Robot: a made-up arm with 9 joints. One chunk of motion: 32 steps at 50 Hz.
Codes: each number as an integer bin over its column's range. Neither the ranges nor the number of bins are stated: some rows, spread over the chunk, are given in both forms.
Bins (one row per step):
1: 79 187 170 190 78 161 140 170 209
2: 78 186 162 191 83 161 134 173 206
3: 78 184 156 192 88 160 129 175 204
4: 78 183 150 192 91 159 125 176 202
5: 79 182 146 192 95 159 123 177 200
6: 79 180 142 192 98 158 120 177 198
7: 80 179 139 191 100 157 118 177 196
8: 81 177 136 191 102 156 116 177 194
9: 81 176 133 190 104 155 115 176 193
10: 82 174 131 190 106 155 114 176 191
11: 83 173 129 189 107 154 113 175 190
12: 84 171 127 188 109 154 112 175 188
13: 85 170 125 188 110 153 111 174 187
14: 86 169 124 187 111 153 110 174 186
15: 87 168 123 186 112 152 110 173 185
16: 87 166 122 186 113 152 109 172 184
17: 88 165 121 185 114 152 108 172 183
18: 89 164 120 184 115 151 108 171 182
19: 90 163 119 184 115 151 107 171 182
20: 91 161 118 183 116 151 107 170 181
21: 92 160 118 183 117 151 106 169 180
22: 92 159 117 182 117 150 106 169 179
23: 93 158 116 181 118 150 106 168 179
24: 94 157 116 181 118 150 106 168 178
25: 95 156 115 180 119 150 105 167 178
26: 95 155 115 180 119 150 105 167 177
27: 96 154 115 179 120 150 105 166 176
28: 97 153 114 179 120 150 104 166 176
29: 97 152 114 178 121 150 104 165 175
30: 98 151 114 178 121 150 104 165 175
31: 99 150 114 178 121 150 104 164 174
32: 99 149 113 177 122 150 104 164 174
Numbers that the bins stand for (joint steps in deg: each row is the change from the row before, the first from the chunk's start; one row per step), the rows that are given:
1: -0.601 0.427 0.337 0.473 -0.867 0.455 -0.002 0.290 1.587
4: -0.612 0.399 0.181 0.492 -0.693 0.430 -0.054 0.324 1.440
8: -0.578 0.356 0.071 0.483 -0.546 0.394 -0.084 0.330 1.273
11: -0.556 0.328 0.017 0.464 -0.479 0.370 -0.094 0.318 1.189
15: -0.511 0.292 -0.030 0.435 -0.412 0.346 -0.105 0.307 1.084
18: -0.488 0.264 -0.054 0.416 -0.372 0.334 -0.112 0.296 1.021
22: -0.455 0.229 -0.077 0.397 -0.345 0.322 -0.118 0.284 0.958
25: -0.421 0.207 -0.093 0.378 -0.319 0.322 -0.122 0.273 0.938
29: -0.398 0.179 -0.100 0.359 -0.292 0.322 -0.125 0.262 0.875
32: -0.376 0.158 -0.108 0.350 -0.279 0.322 -0.125 0.256 0.854
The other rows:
2: -0.612 0.420 0.274 0.483 -0.800 0.455 -0.023 0.307 1.524
3: -0.612 0.406 0.227 0.492 -0.733 0.443 -0.040 0.318 1.482
5: -0.601 0.392 0.149 0.492 -0.640 0.430 -0.060 0.330 1.398
6: -0.601 0.378 0.118 0.492 -0.599 0.418 -0.071 0.330 1.356
7: -0.590 0.371 0.095 0.483 -0.573 0.406 -0.077 0.330 1.314
9: -0.578 0.349 0.048 0.473 -0.519 0.382 -0.088 0.324 1.252
10: -0.567 0.335 0.032 0.473 -0.493 0.382 -0.091 0.324 1.210
12: -0.545 0.314 0.001 0.454 -0.452 0.370 -0.098 0.318 1.147
13: -0.533 0.307 -0.015 0.454 -0.439 0.358 -0.101 0.313 1.126
14: -0.522 0.300 -0.022 0.445 -0.426 0.358 -0.105 0.313 1.105
16: -0.511 0.278 -0.038 0.435 -0.399 0.346 -0.108 0.301 1.063
17: -0.500 0.271 -0.046 0.426 -0.386 0.346 -0.112 0.301 1.042
19: -0.477 0.257 -0.061 0.416 -0.372 0.334 -0.115 0.296 1.021
20: -0.466 0.243 -0.069 0.407 -0.359 0.334 -0.115 0.290 1.000
21: -0.455 0.236 -0.069 0.407 -0.345 0.334 -0.118 0.284 0.979
23: -0.443 0.221 -0.085 0.388 -0.332 0.322 -0.118 0.279 0.958
24: -0.432 0.214 -0.085 0.388 -0.332 0.322 -0.118 0.279 0.938
26: -0.421 0.200 -0.093 0.378 -0.319 0.322 -0.122 0.273 0.917
27: -0.410 0.193 -0.093 0.369 -0.305 0.322 -0.122 0.267 0.896
28: -0.398 0.186 -0.100 0.369 -0.305 0.322 -0.125 0.267 0.896
30: -0.387 0.172 -0.100 0.359 -0.292 0.322 -0.125 0.262 0.875
31: -0.376 0.165 -0.100 0.359 -0.292 0.322 -0.125 0.256 0.854

